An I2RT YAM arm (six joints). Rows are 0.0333 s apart.
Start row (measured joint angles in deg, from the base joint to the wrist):
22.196, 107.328, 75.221, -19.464, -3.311, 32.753
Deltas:
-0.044, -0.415, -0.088, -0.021, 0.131, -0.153
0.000, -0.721, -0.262, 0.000, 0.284, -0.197
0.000, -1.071, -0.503, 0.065, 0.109, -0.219
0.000, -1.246, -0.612, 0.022, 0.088, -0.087
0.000, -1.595, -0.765, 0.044, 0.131, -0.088
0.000, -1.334, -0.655, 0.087, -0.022, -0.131
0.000, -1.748, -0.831, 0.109, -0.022, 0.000
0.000, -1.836, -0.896, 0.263, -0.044, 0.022
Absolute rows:
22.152, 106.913, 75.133, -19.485, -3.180, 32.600
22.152, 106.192, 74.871, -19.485, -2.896, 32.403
22.152, 105.121, 74.368, -19.420, -2.787, 32.184
22.152, 103.875, 73.756, -19.398, -2.699, 32.097
22.152, 102.280, 72.991, -19.354, -2.568, 32.009
22.152, 100.946, 72.336, -19.267, -2.590, 31.878
22.152, 99.198, 71.505, -19.158, -2.612, 31.878
22.152, 97.362, 70.609, -18.895, -2.656, 31.900

